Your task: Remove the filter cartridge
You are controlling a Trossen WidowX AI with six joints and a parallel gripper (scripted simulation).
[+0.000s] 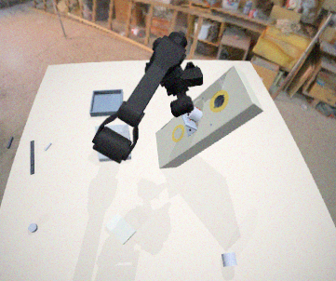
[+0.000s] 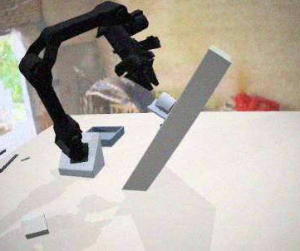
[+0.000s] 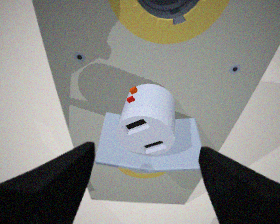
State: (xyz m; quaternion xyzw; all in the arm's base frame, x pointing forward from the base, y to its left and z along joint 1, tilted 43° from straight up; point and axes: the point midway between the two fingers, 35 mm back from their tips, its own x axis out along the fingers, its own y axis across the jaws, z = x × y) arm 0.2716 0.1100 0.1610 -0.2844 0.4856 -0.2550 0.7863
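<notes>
Right now my gripper tip is 20 mm short of the round filter cartridge and 40 mm above it. Also, from my gripper tip: small disc (600 mm behind, 220 mm to the right, 250 mm below); pale square (290 mm behind, 280 mm to the right, 250 mm below); tray (280 mm behind, 320 mm to the left, 250 mm below).
</notes>
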